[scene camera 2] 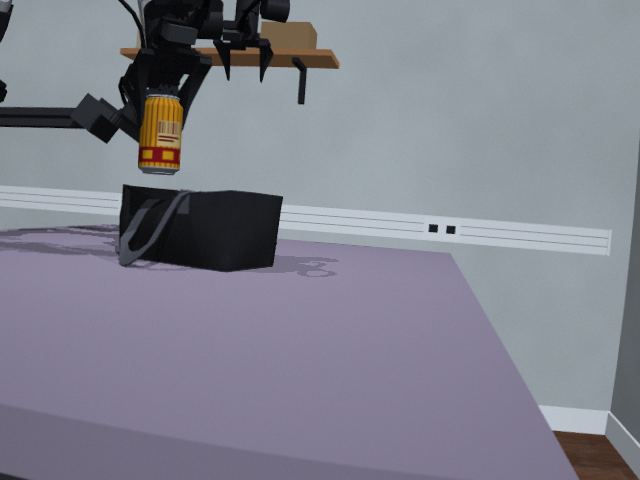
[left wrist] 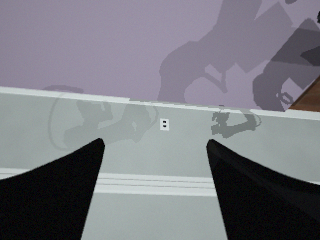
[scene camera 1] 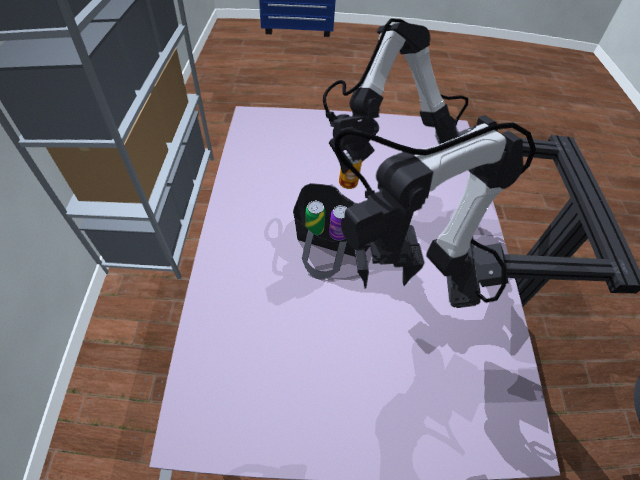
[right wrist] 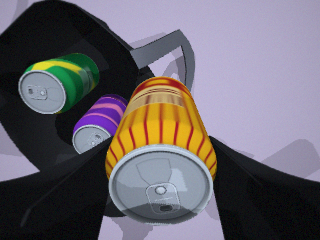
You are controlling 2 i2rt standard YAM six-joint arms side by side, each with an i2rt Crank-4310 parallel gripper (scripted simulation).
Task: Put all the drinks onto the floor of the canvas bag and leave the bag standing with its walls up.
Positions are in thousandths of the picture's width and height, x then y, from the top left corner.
Labels:
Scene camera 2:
my left gripper: 382, 170
my right gripper: 252, 268
black canvas bag: 354, 480
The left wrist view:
my left gripper: 486, 590
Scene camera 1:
my left gripper: 601, 593
black canvas bag: 513, 407
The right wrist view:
my right gripper: 505, 581
black canvas bag: 142, 585

